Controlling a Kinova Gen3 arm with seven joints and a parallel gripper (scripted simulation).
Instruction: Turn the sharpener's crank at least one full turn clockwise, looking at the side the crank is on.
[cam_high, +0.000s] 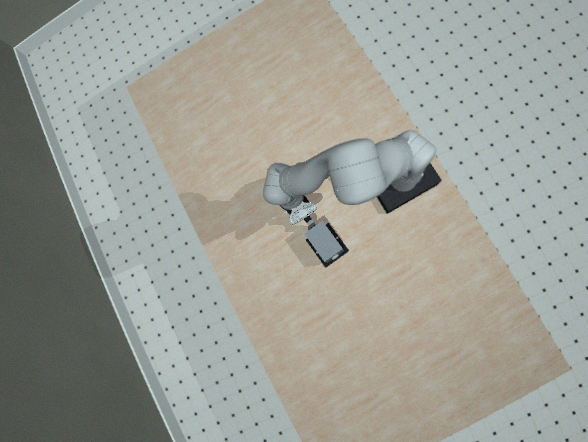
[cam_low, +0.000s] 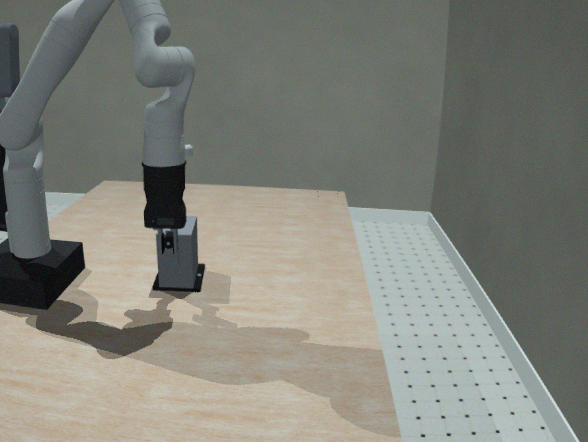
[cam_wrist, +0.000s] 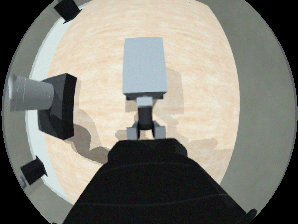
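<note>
Right now the sharpener crank is 20 mm to the left of my hand, 10 mm below it and 10 mm behind it.
</note>
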